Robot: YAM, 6 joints.
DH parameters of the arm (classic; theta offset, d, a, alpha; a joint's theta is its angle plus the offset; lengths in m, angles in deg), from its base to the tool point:
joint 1: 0 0.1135 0.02 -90
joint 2: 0 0 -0.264 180
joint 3: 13.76 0 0.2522 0
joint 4: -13.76 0 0.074 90
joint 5: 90 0 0 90
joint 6: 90 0.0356 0 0
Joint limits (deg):
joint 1: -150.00..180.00
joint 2: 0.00..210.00
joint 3: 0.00..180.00
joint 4: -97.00..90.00
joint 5: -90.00..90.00
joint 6: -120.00..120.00
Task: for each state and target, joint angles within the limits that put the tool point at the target. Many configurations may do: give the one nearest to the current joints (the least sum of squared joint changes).
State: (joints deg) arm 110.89 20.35 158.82 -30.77 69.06 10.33
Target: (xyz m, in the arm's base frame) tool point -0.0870 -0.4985 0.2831
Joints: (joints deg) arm 76.24 3.23 152.70 -45.86 73.19 10.33
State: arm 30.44 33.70 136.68 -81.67 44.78 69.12
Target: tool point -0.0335 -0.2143 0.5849
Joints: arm 74.12 44.28 148.80 -62.92 47.92 69.12
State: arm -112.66 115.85 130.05 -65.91 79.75 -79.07
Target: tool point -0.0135 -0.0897 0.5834
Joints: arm -75.95 72.71 133.96 -79.77 78.36 -79.07
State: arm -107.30 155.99 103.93 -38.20 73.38 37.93
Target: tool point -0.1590 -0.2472 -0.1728
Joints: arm -116.13 175.16 86.09 -41.37 72.12 37.93
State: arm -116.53 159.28 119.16 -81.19 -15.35 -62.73
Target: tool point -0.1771 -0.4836 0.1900
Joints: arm -111.20 145.53 139.02 -69.00 -15.93 -62.73
